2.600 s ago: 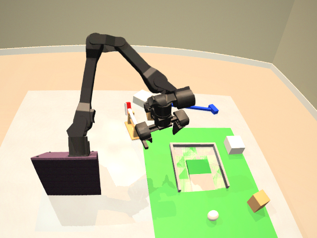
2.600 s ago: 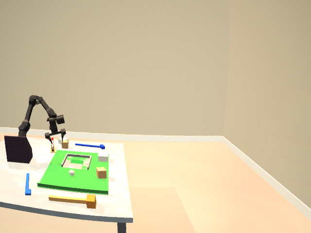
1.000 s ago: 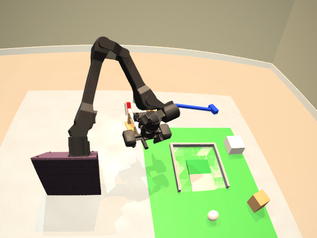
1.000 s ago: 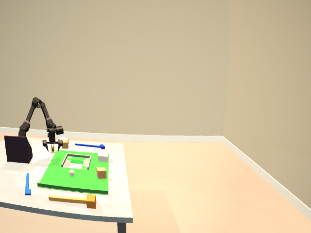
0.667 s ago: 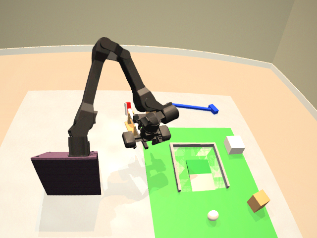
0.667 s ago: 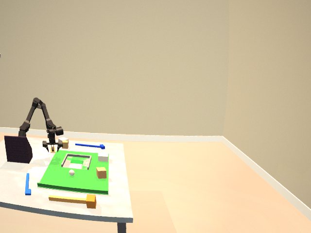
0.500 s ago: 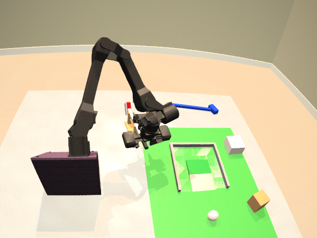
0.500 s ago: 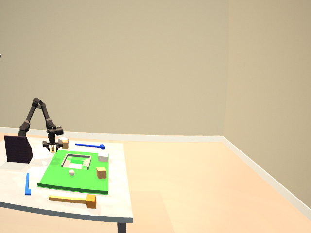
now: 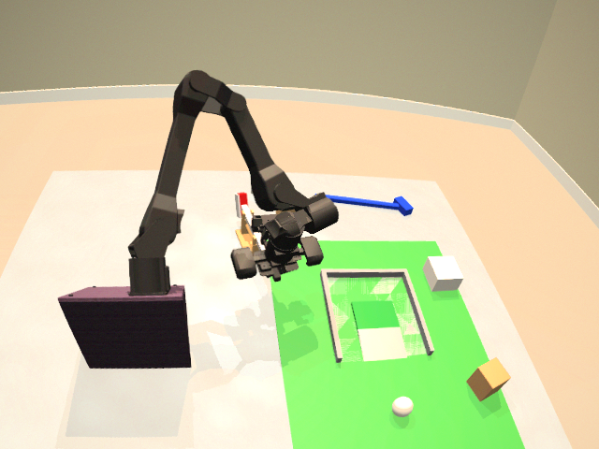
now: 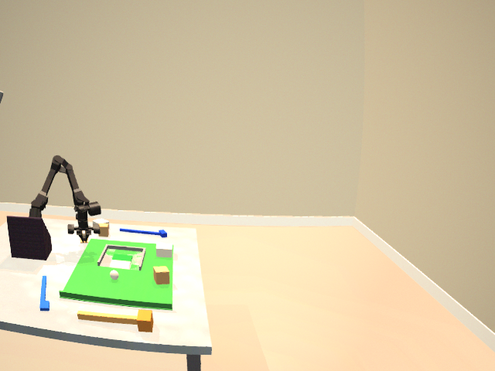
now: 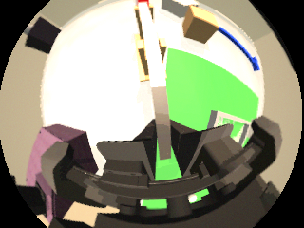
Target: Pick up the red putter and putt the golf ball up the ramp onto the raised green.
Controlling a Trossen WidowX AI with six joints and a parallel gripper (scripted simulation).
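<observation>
My gripper tip is 110 mm to the right of the red putter, 30 mm below it and 30 mm past it. Round my gripper tip: mat 230 mm to the right, 230 mm ahead, 30 mm below; blue putter 330 mm ahead, 290 mm to the left, 20 mm below; white golf ball 360 mm to the right, 200 mm ahead, 10 mm below.
</observation>
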